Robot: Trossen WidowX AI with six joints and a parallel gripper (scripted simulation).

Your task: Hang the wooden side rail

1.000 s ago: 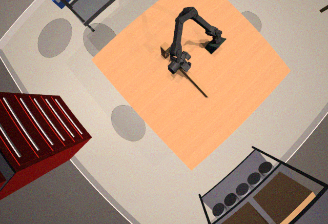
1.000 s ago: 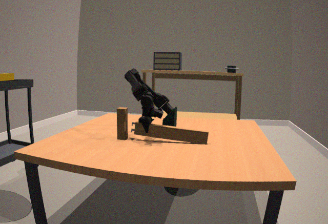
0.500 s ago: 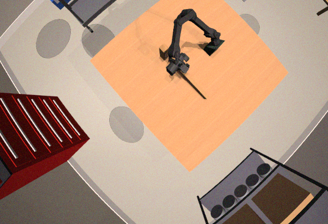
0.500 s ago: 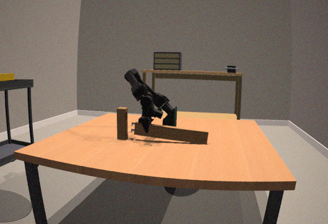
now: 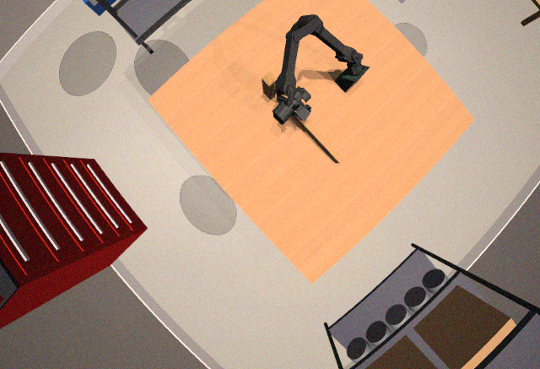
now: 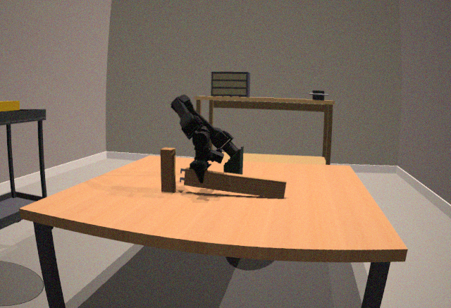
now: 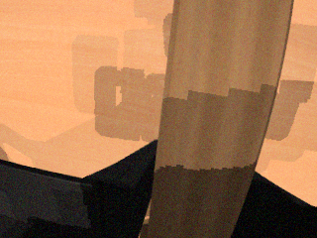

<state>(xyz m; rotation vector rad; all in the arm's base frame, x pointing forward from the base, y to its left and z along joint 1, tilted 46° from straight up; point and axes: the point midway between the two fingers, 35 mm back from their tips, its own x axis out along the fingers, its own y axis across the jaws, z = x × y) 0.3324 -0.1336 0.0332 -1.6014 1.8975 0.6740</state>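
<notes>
The headboard post lies 14 cm to the right of my gripper tip, 4 cm above it and 2 cm behind it.
</notes>
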